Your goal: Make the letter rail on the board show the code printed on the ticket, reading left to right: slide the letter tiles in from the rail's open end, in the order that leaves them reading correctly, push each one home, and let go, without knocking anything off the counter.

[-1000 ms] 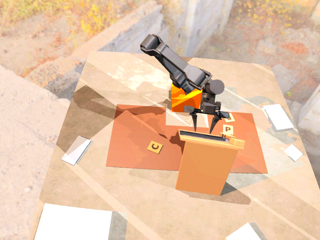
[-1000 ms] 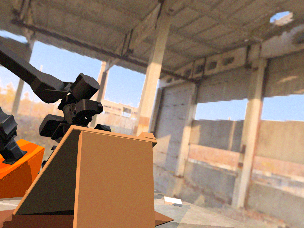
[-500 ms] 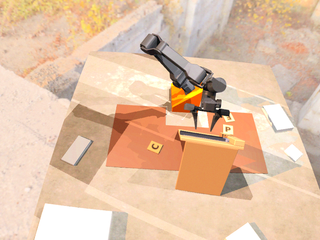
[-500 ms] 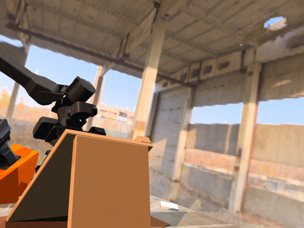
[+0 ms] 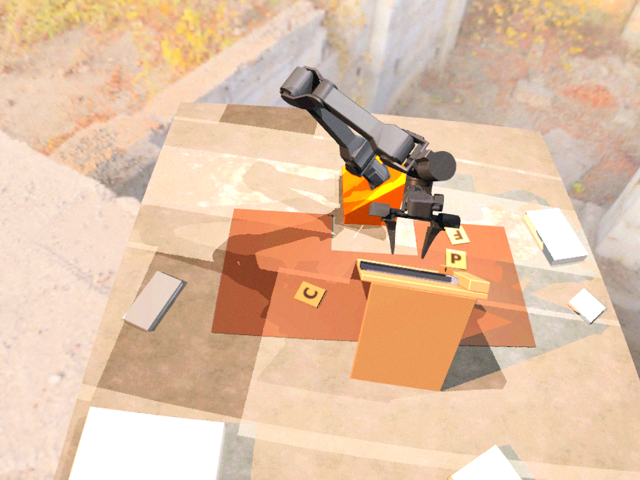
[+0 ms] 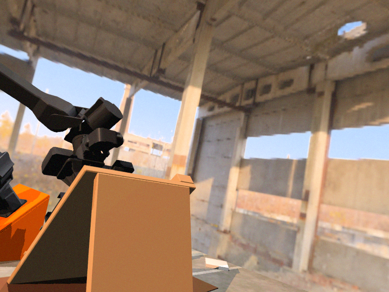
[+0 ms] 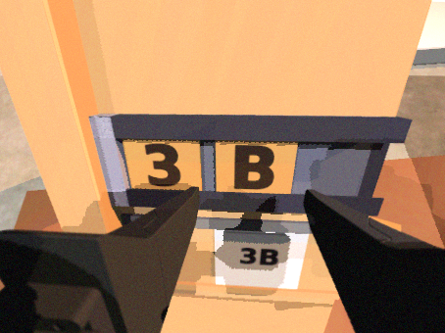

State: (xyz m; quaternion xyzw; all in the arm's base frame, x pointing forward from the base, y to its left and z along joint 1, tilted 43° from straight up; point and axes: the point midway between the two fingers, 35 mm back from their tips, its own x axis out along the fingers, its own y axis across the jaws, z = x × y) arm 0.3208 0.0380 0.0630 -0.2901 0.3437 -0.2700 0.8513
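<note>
My gripper tip is 3 cm past the white ticket, 1 cm to the left of it and 9 cm above it. Round my gripper tip: orange mat 13 cm behind, 1 cm to the right, 20 cm below; then grey slab 6 cm behind, 56 cm to the right, 20 cm below.
</note>
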